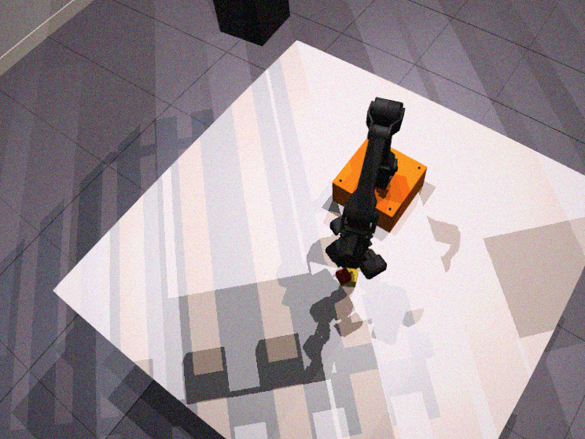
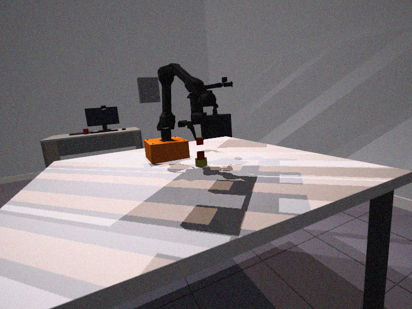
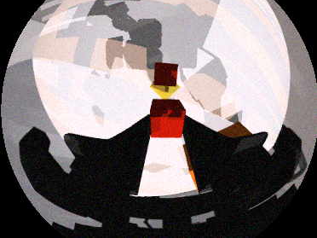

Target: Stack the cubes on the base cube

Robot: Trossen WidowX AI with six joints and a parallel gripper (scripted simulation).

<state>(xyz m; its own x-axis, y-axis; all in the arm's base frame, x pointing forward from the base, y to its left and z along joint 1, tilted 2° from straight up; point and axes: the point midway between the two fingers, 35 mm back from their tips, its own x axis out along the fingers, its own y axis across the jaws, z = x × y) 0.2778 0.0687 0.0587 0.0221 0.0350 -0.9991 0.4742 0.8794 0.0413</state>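
Now: gripper tip 10 cm above the yellow base cube, 2 cm short of it and 1 cm to the left of it.
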